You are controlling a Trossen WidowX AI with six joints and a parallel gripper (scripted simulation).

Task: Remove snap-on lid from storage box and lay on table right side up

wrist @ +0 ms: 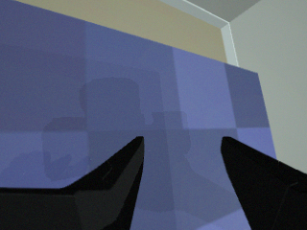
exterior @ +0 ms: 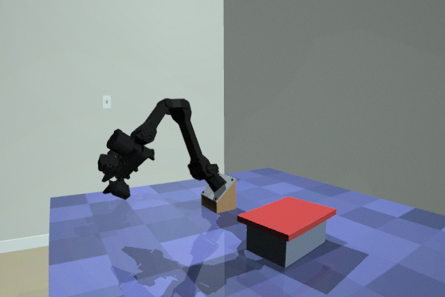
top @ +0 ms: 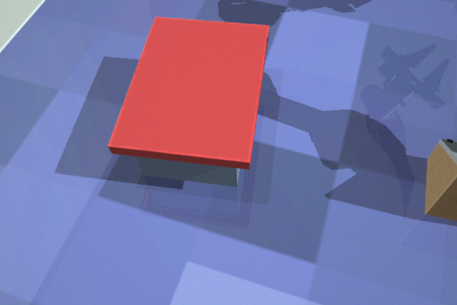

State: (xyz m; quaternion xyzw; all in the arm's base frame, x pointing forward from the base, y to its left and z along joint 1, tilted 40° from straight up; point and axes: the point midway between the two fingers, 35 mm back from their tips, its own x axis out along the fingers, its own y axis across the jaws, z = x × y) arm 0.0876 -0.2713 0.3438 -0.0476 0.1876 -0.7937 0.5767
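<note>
Now: the red lid 510 mm to the left of my gripper tip, 330 mm ahead of it and 50 mm below it. From my gripper tip the other things lie so: grey storage box 510 mm to the left, 330 mm ahead, 100 mm below.
</note>
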